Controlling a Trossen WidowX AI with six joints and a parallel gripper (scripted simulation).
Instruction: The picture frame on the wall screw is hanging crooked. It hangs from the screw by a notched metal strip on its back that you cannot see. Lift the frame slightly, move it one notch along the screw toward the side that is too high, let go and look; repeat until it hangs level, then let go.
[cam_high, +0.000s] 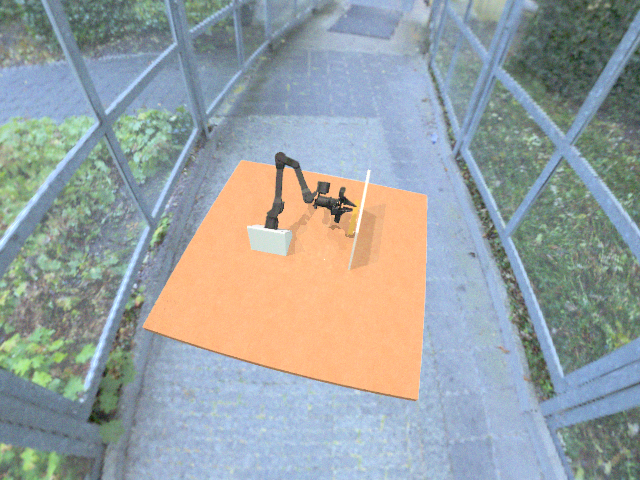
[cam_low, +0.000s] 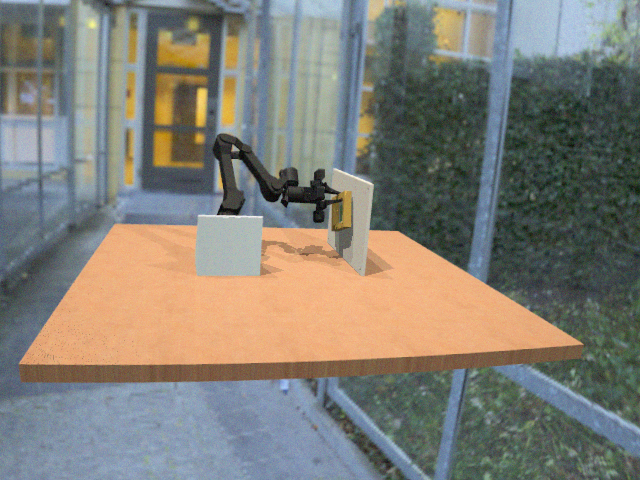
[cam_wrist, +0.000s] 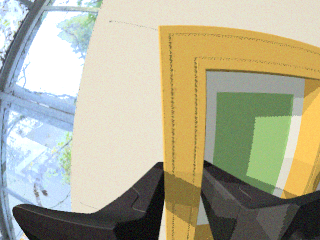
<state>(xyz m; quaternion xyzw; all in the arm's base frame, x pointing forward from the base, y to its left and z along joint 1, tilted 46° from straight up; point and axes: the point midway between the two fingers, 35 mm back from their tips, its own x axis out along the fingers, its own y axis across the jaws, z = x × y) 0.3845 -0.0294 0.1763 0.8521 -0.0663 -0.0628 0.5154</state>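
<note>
Right now my gripper tip is 10 mm to the left of the picture frame and 50 mm above it.
</note>
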